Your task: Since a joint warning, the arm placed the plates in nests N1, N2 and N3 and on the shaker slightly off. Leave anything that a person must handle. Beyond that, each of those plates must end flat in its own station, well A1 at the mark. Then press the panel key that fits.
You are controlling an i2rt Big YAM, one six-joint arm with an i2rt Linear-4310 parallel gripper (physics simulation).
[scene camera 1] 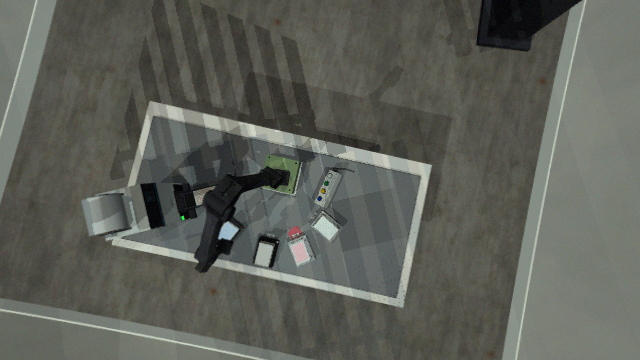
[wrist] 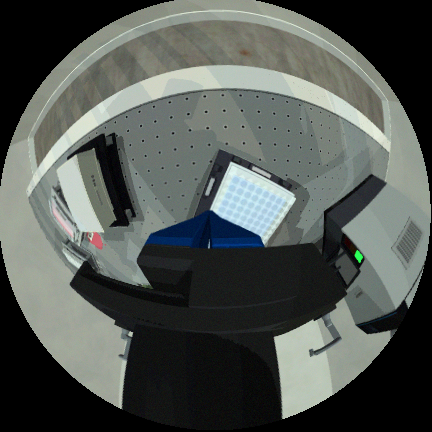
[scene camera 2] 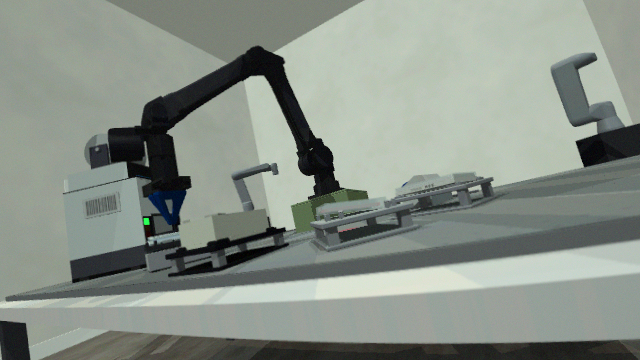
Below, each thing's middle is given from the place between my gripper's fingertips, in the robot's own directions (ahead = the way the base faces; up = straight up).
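Labels:
My gripper is now 3 cm above the pale blue plate point(wrist: 244, 197), 4 cm past it and 3 cm to the left of it. As for the white plate in black frame point(scene camera 2: 196, 234), it is 4 cm below my hand, 6 cm ahead of my hand and 21 cm to the left of my hand.

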